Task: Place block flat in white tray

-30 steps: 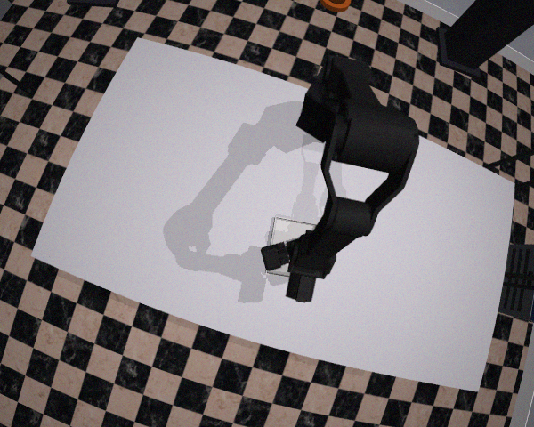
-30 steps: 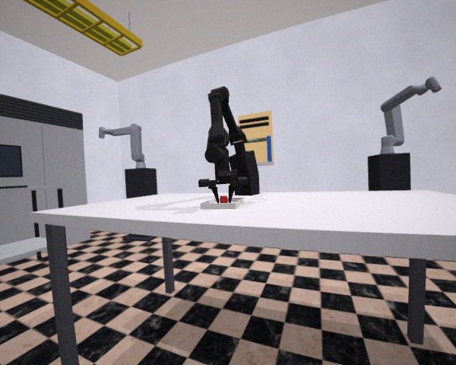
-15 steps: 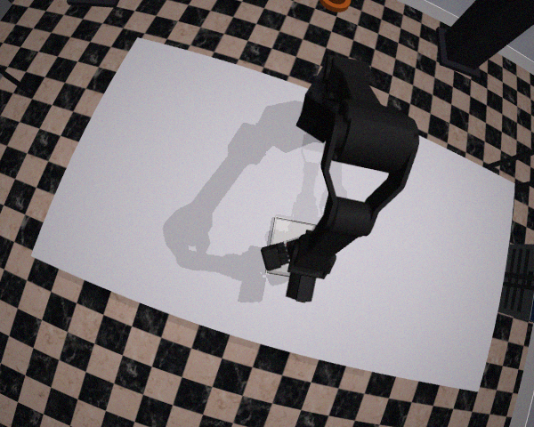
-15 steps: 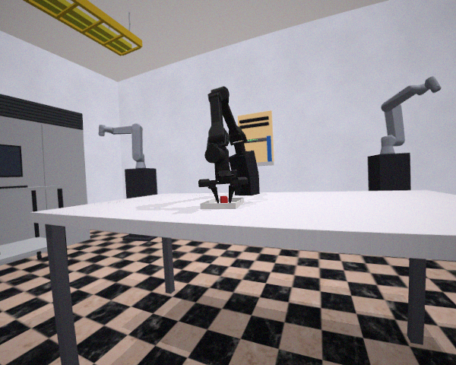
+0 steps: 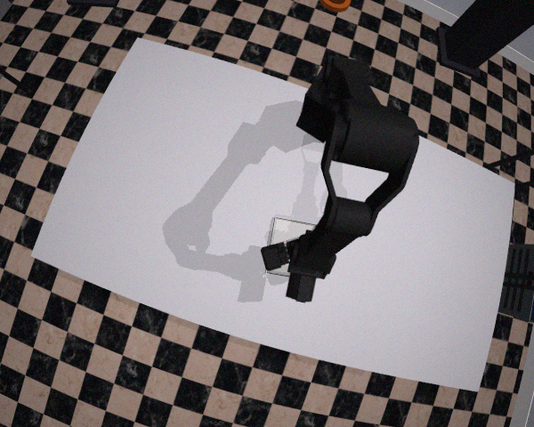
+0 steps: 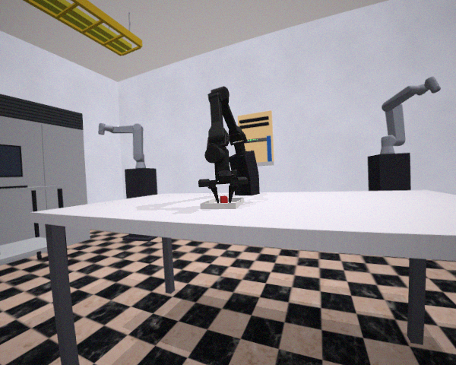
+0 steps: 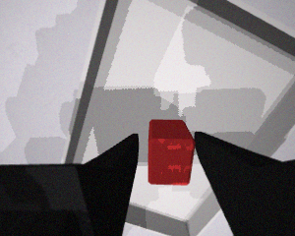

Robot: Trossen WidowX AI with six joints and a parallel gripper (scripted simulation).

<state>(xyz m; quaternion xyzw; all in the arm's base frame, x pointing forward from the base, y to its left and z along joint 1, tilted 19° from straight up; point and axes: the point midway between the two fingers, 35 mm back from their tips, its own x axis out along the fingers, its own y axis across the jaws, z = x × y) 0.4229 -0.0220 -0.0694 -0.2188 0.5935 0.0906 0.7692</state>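
Now: hand 20 mm above the red block. From my hand the other things lie so: white tray: 30 mm below.
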